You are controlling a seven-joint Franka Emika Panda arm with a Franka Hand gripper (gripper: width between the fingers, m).
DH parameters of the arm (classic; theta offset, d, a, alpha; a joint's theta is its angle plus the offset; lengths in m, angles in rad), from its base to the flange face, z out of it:
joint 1: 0 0.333 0 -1.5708
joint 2: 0 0 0 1.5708
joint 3: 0 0.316 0.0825 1.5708
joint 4: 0 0 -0.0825 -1.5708
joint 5: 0 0.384 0 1.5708
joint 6: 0 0 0.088 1.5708
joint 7: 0 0.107 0 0
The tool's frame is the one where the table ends.
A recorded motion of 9 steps. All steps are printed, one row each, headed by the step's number.
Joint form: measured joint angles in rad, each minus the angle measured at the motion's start. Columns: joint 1, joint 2, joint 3, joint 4, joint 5, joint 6, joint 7.
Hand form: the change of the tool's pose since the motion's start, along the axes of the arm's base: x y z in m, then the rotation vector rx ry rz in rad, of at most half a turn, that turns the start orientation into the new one. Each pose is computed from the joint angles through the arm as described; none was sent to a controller.
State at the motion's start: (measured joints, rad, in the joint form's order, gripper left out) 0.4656 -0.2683 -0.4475 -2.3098 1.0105 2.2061 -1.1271
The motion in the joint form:
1: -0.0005 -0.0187 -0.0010 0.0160 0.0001 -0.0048 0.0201
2: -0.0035 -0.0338 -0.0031 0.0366 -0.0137 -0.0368 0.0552
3: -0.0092 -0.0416 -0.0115 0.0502 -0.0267 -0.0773 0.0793
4: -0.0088 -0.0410 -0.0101 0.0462 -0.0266 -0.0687 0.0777
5: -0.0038 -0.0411 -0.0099 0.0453 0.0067 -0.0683 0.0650
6: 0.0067 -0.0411 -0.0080 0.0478 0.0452 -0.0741 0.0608
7: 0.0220 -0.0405 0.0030 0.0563 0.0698 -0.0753 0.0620
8: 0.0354 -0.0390 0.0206 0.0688 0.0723 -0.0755 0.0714
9: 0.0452 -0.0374 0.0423 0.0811 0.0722 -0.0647 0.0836
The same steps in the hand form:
1: 0.0002 -0.0023 0.0160 0.0171 -0.0149 -0.0109
2: -0.0007 -0.0036 0.0312 0.0346 -0.0080 -0.0059
3: -0.0023 -0.0077 0.0391 0.0492 0.0091 0.0040
4: -0.0022 -0.0075 0.0372 0.0454 0.0081 -0.0001
5: -0.0020 -0.0043 0.0381 0.0720 0.0010 -0.0013
6: -0.0019 0.0030 0.0406 0.1074 0.0005 0.0024
7: -0.0015 0.0162 0.0461 0.1278 -0.0042 0.0182
8: -0.0015 0.0314 0.0527 0.1283 -0.0080 0.0418
9: -0.0013 0.0457 0.0595 0.1229 -0.0150 0.0562

